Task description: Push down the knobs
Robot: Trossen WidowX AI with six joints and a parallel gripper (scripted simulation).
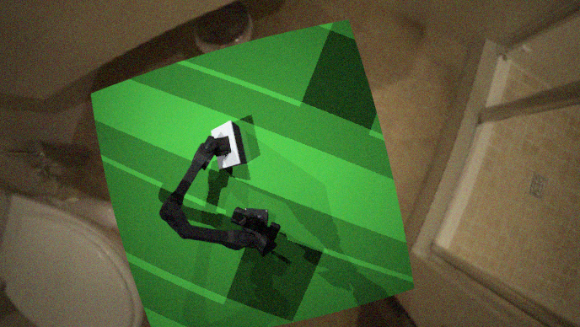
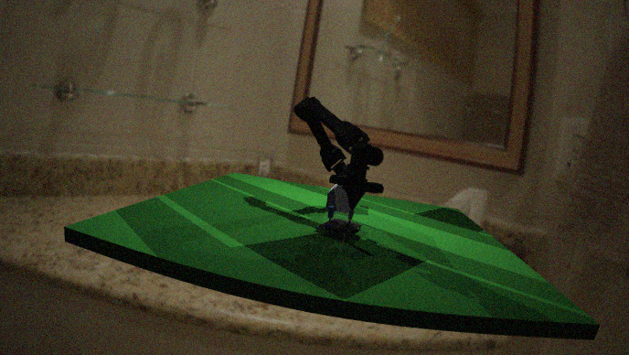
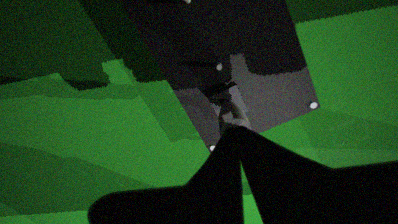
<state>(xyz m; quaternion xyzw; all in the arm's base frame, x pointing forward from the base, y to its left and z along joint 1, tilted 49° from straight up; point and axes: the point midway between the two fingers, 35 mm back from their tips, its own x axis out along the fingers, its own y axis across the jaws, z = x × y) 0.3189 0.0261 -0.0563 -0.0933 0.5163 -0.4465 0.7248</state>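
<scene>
Now: the grey knob 10 mm below my gripper tip. Also, from my gripper tip: blue knob (80 mm ahead, 60 mm to the right).
</scene>
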